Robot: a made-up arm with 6 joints. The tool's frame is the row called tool.
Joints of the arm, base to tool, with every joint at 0 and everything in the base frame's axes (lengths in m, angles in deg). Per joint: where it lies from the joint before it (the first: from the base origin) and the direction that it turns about. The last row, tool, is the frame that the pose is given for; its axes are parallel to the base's.
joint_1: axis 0 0 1 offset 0.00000 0.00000 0.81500
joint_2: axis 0 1 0 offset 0.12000 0.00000 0.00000
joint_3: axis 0 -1 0 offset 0.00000 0.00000 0.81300
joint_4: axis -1 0 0 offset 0.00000 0.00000 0.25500
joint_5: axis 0 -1 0 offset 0.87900 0.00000 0.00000
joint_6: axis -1 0 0 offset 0.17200 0.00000 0.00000
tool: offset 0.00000 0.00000 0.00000
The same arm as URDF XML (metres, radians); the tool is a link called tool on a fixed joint. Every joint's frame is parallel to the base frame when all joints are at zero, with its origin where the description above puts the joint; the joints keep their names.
<robot name="arm">
<joint name="tool_joint" type="fixed"><parent link="link6"/><child link="tool"/><origin xyz="0 0 0"/></joint>
<joint name="joint_6" type="continuous"><parent link="link5"/><child link="link6"/><origin xyz="0.172 0 0"/><axis xyz="-1 0 0"/></joint>
<joint name="joint_5" type="continuous"><parent link="link4"/><child link="link5"/><origin xyz="0.879 0 0"/><axis xyz="0 -1 0"/></joint>
<joint name="joint_4" type="continuous"><parent link="link3"/><child link="link4"/><origin xyz="0 0 0.255"/><axis xyz="-1 0 0"/></joint>
<joint name="joint_3" type="continuous"><parent link="link2"/><child link="link3"/><origin xyz="0 0 0.813"/><axis xyz="0 -1 0"/></joint>
<joint name="joint_2" type="continuous"><parent link="link1"/><child link="link2"/><origin xyz="0.12 0 0"/><axis xyz="0 1 0"/></joint>
<joint name="joint_1" type="continuous"><parent link="base_link"/><child link="link1"/><origin xyz="0 0 0.815"/><axis xyz="0 0 1"/></joint>
<link name="base_link"/>
<link name="link1"/>
<link name="link2"/>
<link name="link3"/>
<link name="link4"/>
<link name="link5"/>
<link name="link6"/>
<link name="tool"/>
</robot>

